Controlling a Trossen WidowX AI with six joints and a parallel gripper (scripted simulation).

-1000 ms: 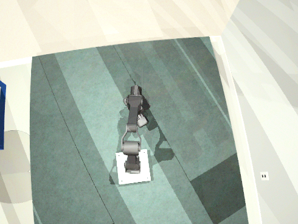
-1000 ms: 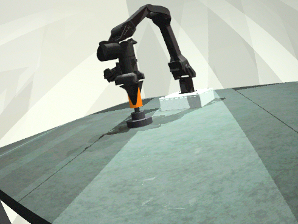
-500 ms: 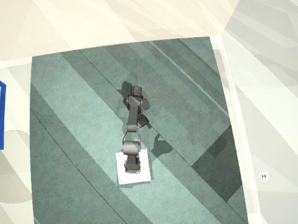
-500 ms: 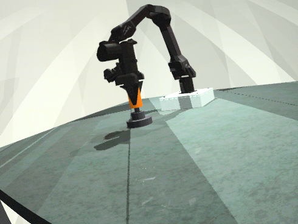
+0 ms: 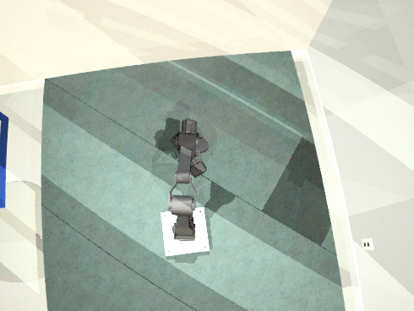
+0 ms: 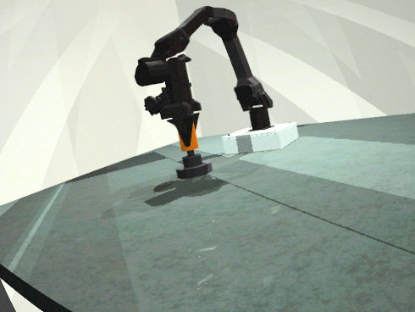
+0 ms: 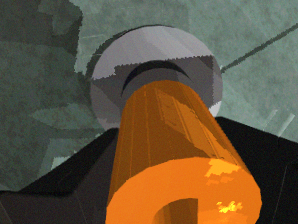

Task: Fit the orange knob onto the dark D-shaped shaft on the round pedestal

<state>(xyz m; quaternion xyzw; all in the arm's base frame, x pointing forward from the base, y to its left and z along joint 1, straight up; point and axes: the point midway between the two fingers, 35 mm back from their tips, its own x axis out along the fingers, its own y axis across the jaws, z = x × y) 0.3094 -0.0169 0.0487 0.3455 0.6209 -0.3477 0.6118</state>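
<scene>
Now: gripper tip 20 mm below the orange knob. The rest, counted from my gripper tip: dark pedestal: 40 mm below.
</scene>
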